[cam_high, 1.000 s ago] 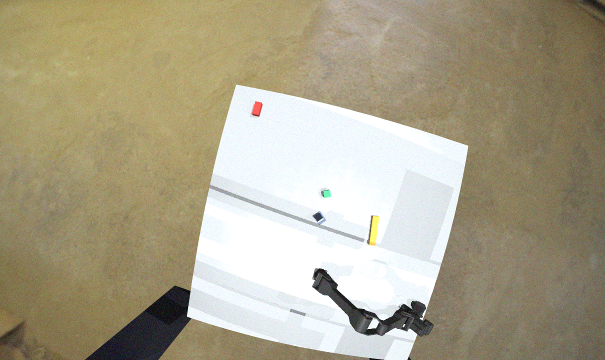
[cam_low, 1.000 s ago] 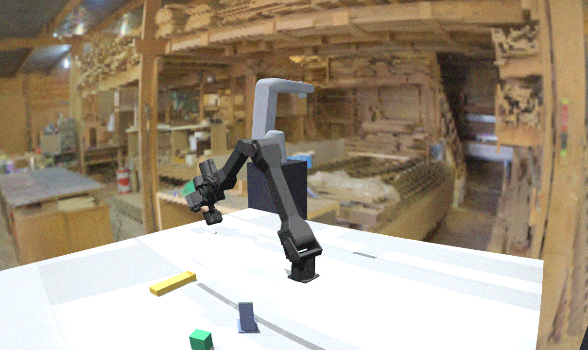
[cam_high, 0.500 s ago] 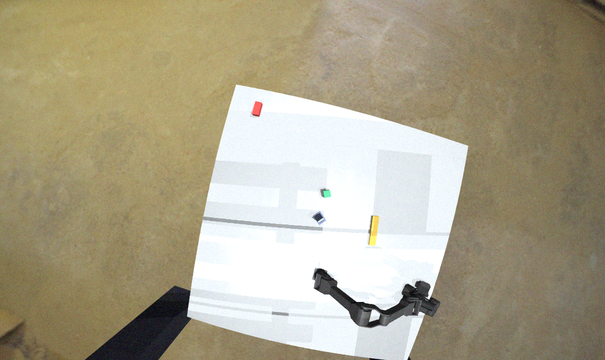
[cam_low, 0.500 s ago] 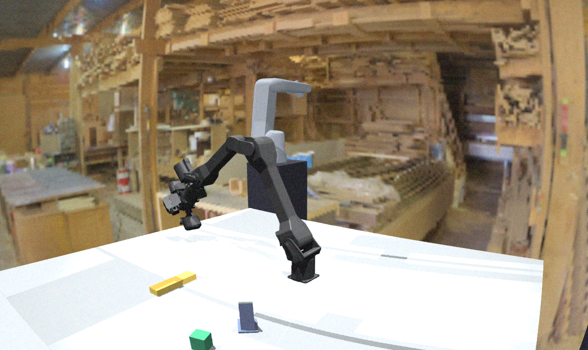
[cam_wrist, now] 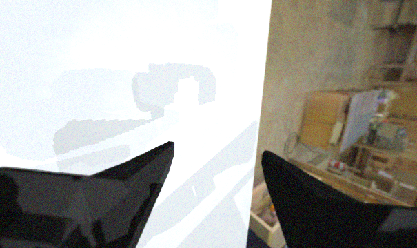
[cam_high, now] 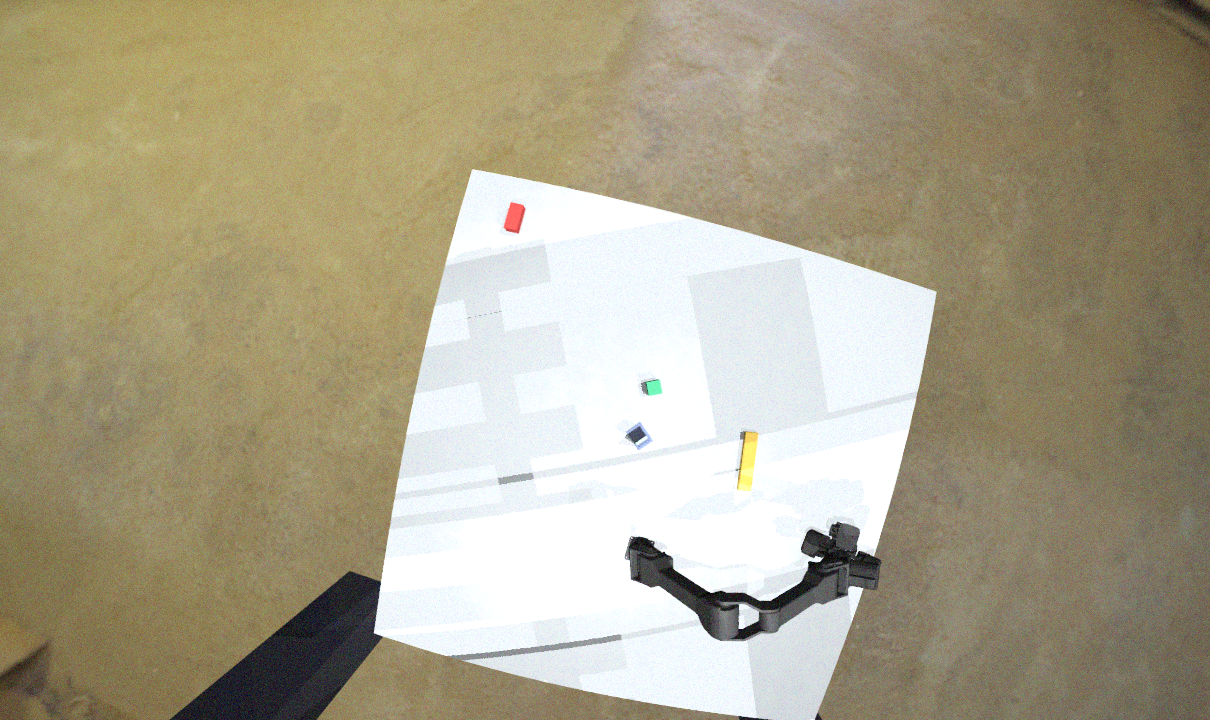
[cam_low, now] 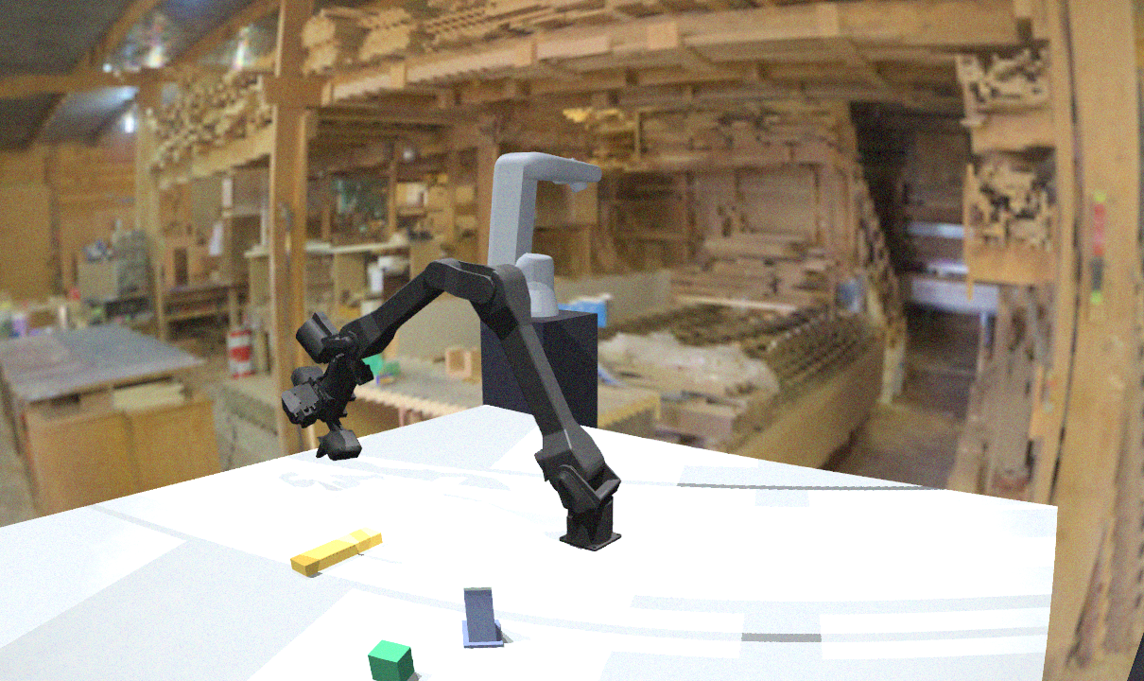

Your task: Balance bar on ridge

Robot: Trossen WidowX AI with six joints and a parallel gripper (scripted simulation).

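The yellow bar lies 16 cm ahead of my gripper tip, 31 cm to the left of it and 5 cm below it. From my gripper tip the other things lie so: green cube (28 cm ahead, 58 cm to the left, 5 cm below); then red block (61 cm ahead, 101 cm to the left, 5 cm below).
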